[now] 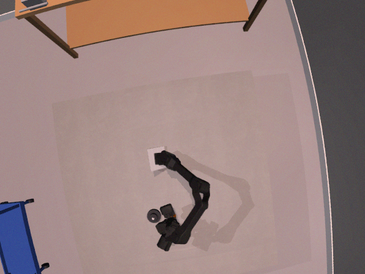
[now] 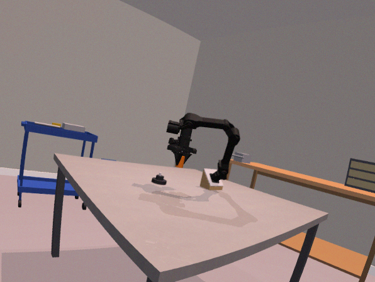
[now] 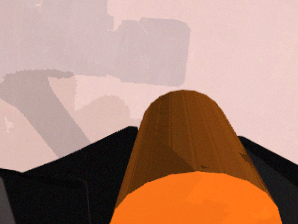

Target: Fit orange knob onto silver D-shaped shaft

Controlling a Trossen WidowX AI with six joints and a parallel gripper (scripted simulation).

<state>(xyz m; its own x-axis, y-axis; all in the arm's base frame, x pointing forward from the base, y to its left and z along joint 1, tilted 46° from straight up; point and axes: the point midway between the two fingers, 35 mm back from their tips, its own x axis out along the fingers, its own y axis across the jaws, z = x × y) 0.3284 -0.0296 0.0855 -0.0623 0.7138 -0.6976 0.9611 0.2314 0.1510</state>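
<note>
The round dark pedestal lies 30 mm ahead of my gripper tip, 120 mm to the right of it and 100 mm below it. Also, from my gripper tip: orange knob: 30 mm above.
</note>
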